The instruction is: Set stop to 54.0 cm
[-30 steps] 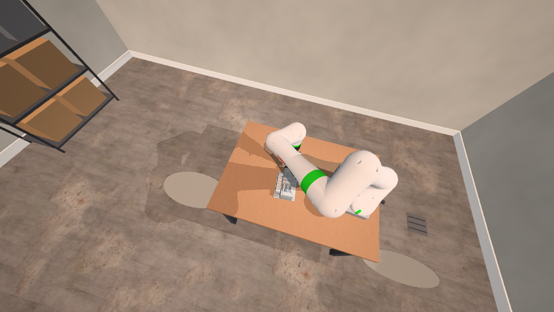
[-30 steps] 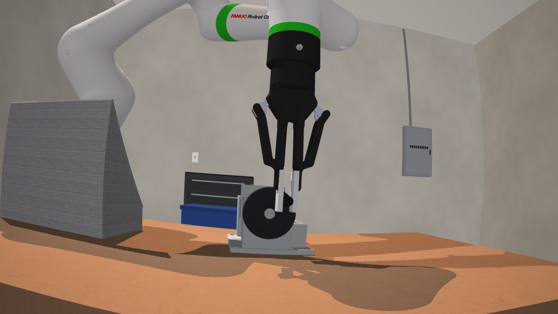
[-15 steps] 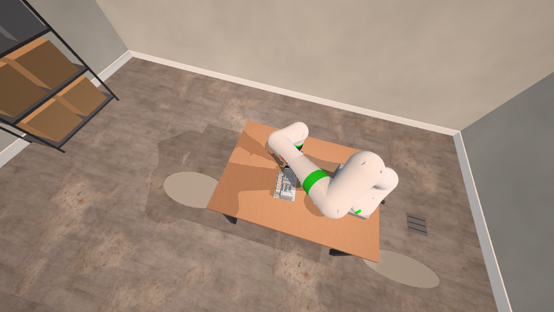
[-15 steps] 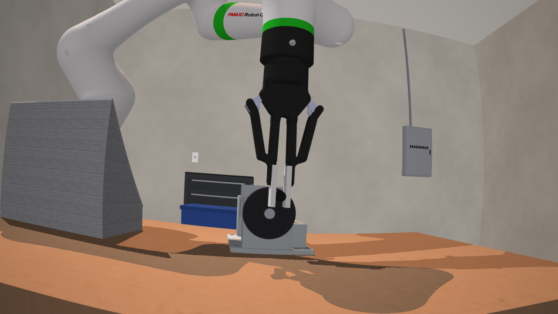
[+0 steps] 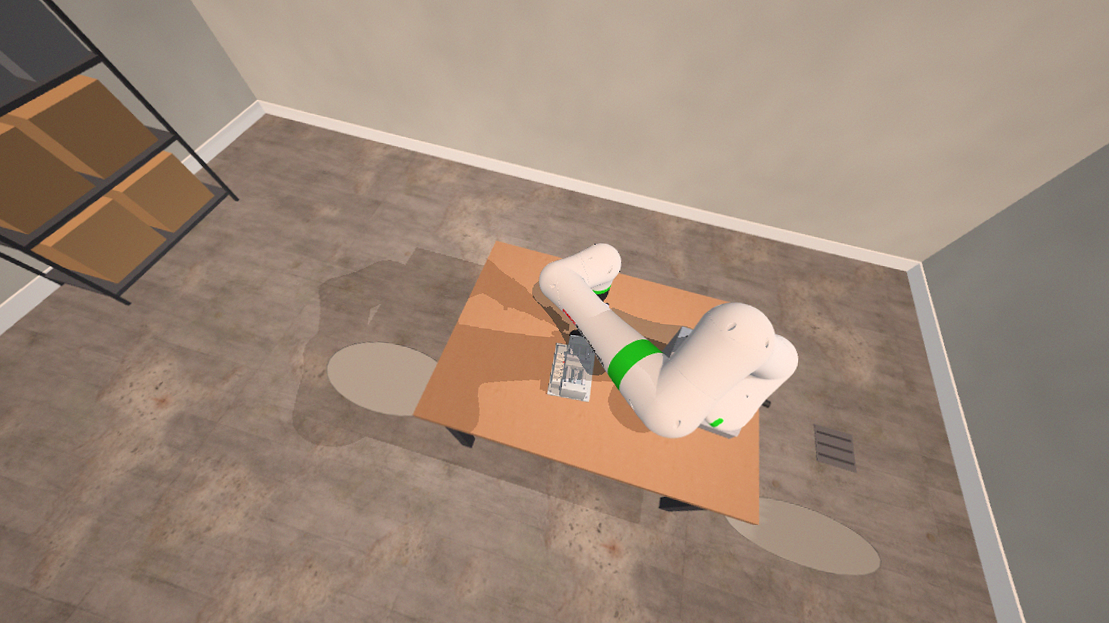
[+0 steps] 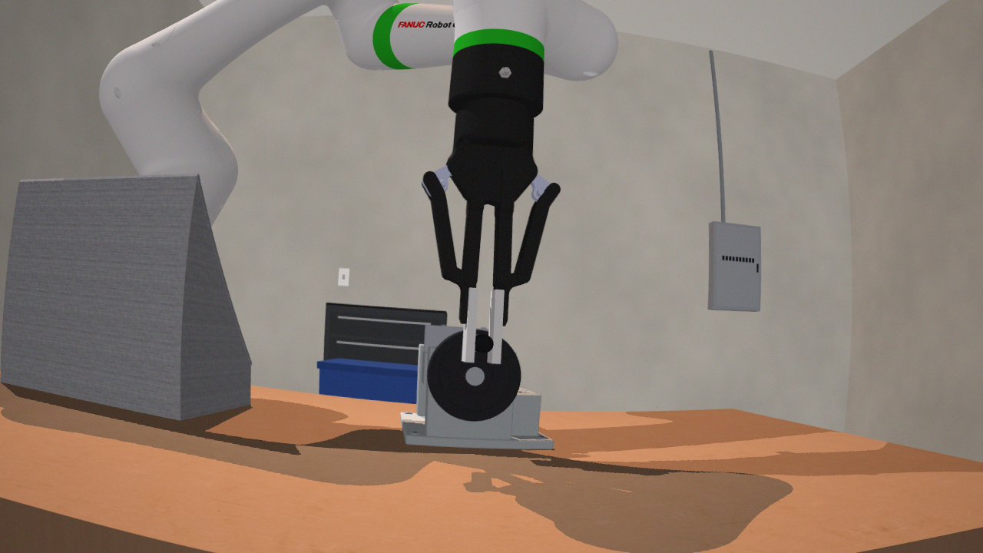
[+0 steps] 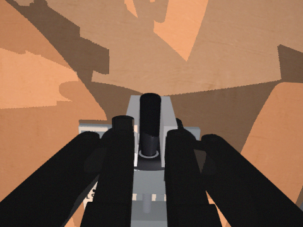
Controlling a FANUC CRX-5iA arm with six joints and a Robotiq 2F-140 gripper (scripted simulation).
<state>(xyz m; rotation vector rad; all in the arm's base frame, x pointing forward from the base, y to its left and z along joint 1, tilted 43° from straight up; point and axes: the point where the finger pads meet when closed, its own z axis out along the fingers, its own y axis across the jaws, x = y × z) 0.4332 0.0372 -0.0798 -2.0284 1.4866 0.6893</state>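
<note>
Right now my hand is 14 cm to the right of the sliding stop block, 3 cm past it and 3 cm above it. Also, from my hand: black handwheel 2 cm to the left, 2 cm below; black crank knob 2 cm below.
</note>
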